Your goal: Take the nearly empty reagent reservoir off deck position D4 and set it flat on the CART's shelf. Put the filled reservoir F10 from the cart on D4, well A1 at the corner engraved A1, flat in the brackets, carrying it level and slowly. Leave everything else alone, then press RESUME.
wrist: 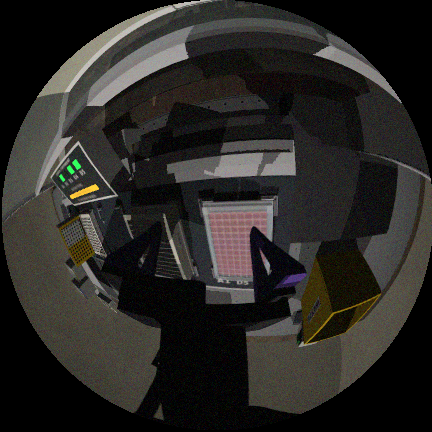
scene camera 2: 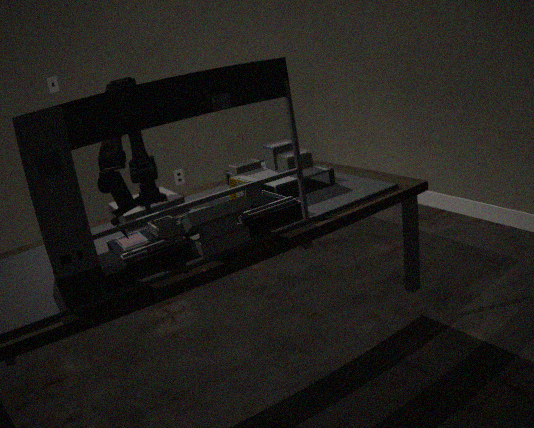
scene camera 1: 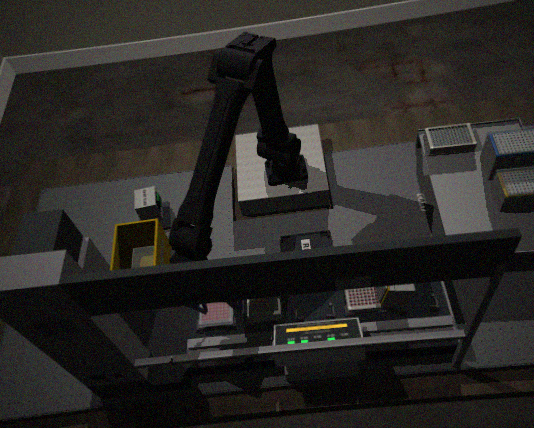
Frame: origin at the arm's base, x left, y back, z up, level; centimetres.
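Seen in the pictures: gripper, between the fingertips: [wrist: 205,227] [scene camera 2: 141,231] [scene camera 1: 223,312]; arm's base, origin of its link: [scene camera 1: 286,171].
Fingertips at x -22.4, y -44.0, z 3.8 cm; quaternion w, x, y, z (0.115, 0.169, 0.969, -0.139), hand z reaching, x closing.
Observation:
Offsets run from my fingertips to a thing's top centre. "*": to the spot under its first point.
The D4 reservoir @(dx +10.2, dy +4.2, dz -1.4 cm) [scene camera 1: 263,309] [wrist: 172,247], a pale-rimmed ribbed trough, sits on the deck beside the pink plate @(dx -2.2, dy +5.4, dz -3.1 cm) [scene camera 1: 216,314] [scene camera 2: 132,241] [wrist: 235,240] on D5. My gripper [wrist: 205,227] is open and empty above them. In the wrist view one finger overlaps the reservoir and the other overlaps the pink plate. The cart @(dx +75.4, dy +26.2, dz -3.2 cm) [scene camera 1: 457,200] stands at the right in scene camera 1. It bears a pale-framed tray @(dx +70.6, dy +43.1, dz -0.7 cm) [scene camera 1: 450,138] with a ribbed or gridded top; I cannot read F10 on it. A dark box @(dx +23.6, dy +19.3, dz -8.4 cm) [scene camera 1: 305,235] with an R label stands behind the beam; its full label is hidden.
A dark gantry beam @(* dx +19.1, dy -16.2, dz +40.0 cm) [scene camera 1: 300,275] [scene camera 2: 200,95] crosses over the deck. The lit status panel [scene camera 1: 317,331] [wrist: 82,177] stands at the deck's front. A yellow waste bin @(dx -21.2, dy +21.9, dz +3.7 cm) [scene camera 1: 159,242] [wrist: 317,300] and a small white box @(dx -19.5, dy +40.5, dz +0.6 cm) [scene camera 1: 145,199] stand beside the arm. Blue-edged @(dx +82.7, dy +30.8, dz +6.0 cm) [scene camera 1: 515,143] and yellow-edged @(dx +81.5, dy +20.1, dz +2.7 cm) [scene camera 1: 520,182] racks are on the cart.

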